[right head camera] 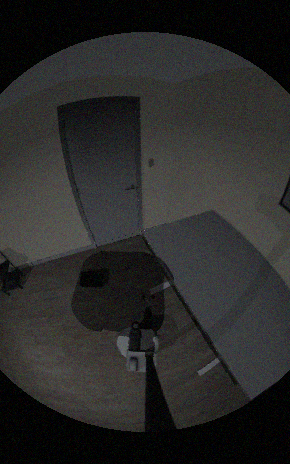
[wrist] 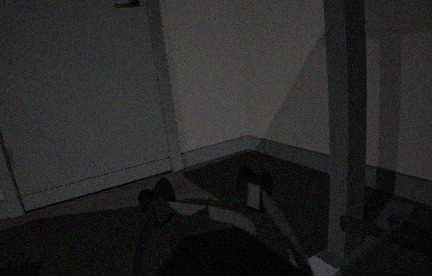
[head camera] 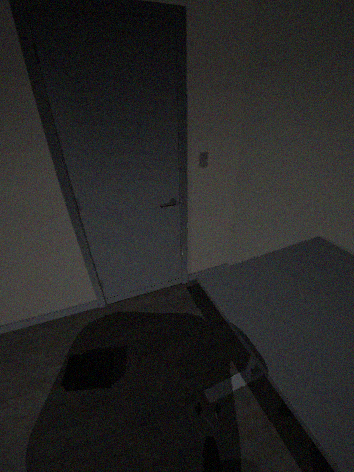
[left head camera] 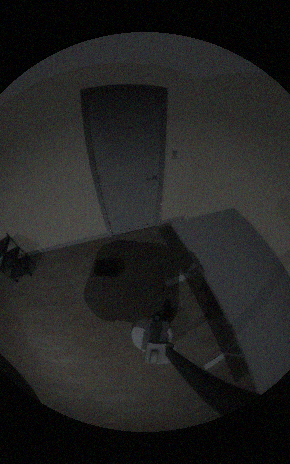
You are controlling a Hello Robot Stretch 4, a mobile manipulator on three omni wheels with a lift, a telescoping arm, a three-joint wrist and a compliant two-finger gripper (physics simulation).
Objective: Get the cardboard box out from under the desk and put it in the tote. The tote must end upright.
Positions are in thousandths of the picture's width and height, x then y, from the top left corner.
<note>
In view: a desk (head camera: 801, 649) and a door (head camera: 315, 192).
The desk shows as well in the right head camera view (right head camera: 791, 620) and in the left head camera view (left head camera: 819, 570). The door shows as well in the right head camera view (right head camera: 347, 296) and in the left head camera view (left head camera: 429, 270).
</note>
